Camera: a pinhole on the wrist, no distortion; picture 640 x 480 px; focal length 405.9 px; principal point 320.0 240.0 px. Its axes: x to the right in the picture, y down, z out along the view. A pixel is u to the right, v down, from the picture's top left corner.
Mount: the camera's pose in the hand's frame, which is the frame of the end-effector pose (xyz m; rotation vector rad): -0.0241 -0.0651 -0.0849 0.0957 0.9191 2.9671
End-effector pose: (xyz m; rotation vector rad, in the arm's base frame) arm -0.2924 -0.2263 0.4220 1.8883 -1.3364 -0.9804
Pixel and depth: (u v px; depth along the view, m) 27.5 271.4 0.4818
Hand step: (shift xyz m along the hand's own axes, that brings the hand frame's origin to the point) 0.3549 0.1581 0.3159
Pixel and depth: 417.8 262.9 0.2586
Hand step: -0.0687 0.0718 0.1393
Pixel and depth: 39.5 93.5 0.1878
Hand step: 0.1192 0.0901 0.0250
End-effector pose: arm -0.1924 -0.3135 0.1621 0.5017 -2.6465 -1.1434
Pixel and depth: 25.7 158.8 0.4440
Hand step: 0.3288 0.2421 0.2147
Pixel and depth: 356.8 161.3 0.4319
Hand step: -0.0323 0.2493 0.2252
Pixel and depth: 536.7 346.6 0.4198
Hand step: -0.2203 0.0919 0.3340
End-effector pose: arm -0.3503 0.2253 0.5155 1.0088 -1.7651 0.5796
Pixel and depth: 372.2 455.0 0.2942
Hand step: -0.0438 -0.0259 0.2473
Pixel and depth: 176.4 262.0 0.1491
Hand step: 0.0387 0.0096 0.0398
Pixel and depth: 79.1 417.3 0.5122
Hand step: 0.3112 0.0237 0.4485
